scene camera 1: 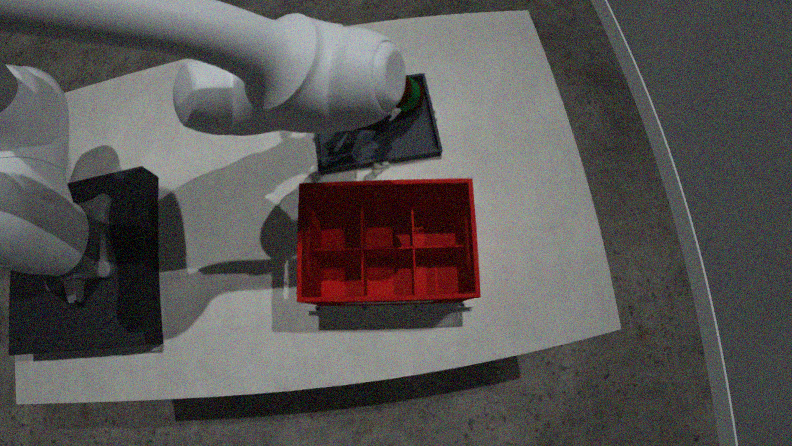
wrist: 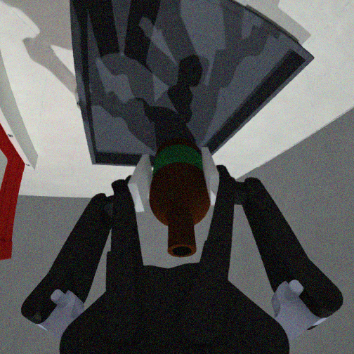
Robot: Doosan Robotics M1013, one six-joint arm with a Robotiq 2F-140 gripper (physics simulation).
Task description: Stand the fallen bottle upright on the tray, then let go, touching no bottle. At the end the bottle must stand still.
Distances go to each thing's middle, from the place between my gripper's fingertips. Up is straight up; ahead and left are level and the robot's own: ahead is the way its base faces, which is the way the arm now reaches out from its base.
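Brown bottle [wrist: 178, 197]: 10 mm to the left of my hand, 20 mm ahead of it, 30 mm above it.
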